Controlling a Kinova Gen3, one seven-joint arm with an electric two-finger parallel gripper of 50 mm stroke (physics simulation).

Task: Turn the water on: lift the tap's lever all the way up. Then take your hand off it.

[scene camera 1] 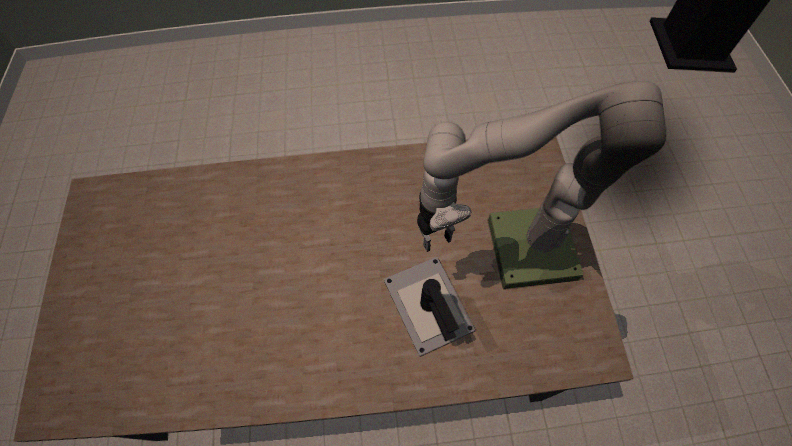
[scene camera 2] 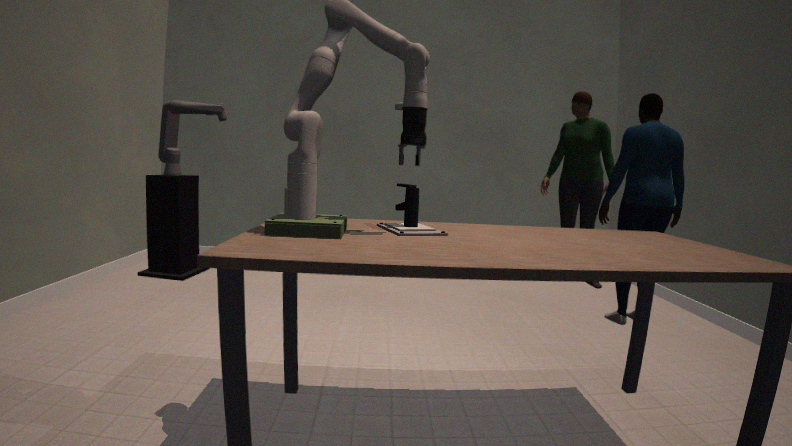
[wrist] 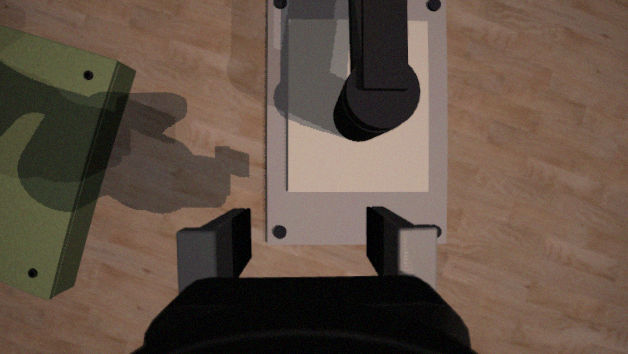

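The black tap (scene camera 1: 426, 301) (scene camera 2: 411, 209) (wrist: 350, 122) stands upright on a grey plate (scene camera 1: 405, 314) (wrist: 345, 216) with a cream panel. Its flat lever (scene camera 1: 443, 315) (scene camera 2: 406, 185) (wrist: 384, 47) lies about level on top, above a short spout (scene camera 2: 400, 206). In the wrist view the lever runs from the round head to the top edge, where its far end is cut off. My gripper (scene camera 1: 437, 244) (scene camera 2: 409, 163) (wrist: 308, 232) points down, open and empty. It hangs above the tap's height, by the plate end away from the lever's tip, and touches nothing.
The green base block (scene camera 1: 512, 238) (scene camera 2: 304, 228) (wrist: 55, 225) of my arm stands beside the plate on the wooden table (scene camera 1: 221, 288) (scene camera 2: 498, 254). A second arm on a black pedestal (scene camera 2: 171, 221) and two people (scene camera 2: 584, 149) (scene camera 2: 652, 160) are beyond the table.
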